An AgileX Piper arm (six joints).
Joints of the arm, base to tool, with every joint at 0 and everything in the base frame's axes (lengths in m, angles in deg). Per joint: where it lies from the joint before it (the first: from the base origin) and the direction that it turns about. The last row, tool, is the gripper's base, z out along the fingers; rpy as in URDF.
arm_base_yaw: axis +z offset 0 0 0.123
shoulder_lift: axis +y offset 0 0 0
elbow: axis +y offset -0.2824 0 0.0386
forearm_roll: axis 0.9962 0 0.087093 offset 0.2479 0 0.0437
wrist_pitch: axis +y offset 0 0 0
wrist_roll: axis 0.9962 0 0.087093 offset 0.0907 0 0.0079
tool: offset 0 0 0 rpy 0 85 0
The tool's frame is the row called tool.
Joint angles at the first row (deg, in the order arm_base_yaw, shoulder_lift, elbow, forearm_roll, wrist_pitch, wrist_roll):
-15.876 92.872 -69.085 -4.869 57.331 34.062
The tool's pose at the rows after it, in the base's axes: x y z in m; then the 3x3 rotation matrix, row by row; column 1 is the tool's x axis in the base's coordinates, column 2 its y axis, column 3 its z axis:
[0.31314 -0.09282 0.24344], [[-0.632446 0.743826 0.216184], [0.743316 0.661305 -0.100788], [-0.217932 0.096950 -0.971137]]
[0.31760 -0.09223 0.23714], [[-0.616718 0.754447 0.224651], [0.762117 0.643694 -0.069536], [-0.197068 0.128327 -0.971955]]
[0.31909 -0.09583 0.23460], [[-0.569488 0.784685 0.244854], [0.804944 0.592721 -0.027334], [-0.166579 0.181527 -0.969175]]
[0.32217 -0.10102 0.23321], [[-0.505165 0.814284 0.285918], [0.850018 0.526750 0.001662], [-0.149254 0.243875 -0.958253]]
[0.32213 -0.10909 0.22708], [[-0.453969 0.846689 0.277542], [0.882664 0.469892 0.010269], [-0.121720 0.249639 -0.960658]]
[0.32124 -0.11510 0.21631], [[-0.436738 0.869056 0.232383], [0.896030 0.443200 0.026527], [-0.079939 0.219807 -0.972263]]
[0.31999 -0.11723 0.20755], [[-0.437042 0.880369 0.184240], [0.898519 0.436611 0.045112], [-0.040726 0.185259 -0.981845]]
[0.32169 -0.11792 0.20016], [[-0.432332 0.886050 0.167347], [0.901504 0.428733 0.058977], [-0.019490 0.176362 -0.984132]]
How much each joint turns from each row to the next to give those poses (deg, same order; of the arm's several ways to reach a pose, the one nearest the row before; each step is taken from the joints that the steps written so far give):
-0.034 2.140 0.000 2.251 -1.863 0.234
-0.214 1.160 0.000 2.309 -1.155 0.000
-1.335 0.517 -0.001 3.694 -0.876 0.389
-1.404 0.494 -0.074 3.523 -1.995 1.079
-1.474 1.076 0.001 0.919 -0.239 1.664
-1.050 1.742 -0.001 0.114 1.219 0.487
-0.424 1.392 0.002 -0.108 1.667 -0.001
-0.106 1.255 -0.002 0.489 0.001 0.000

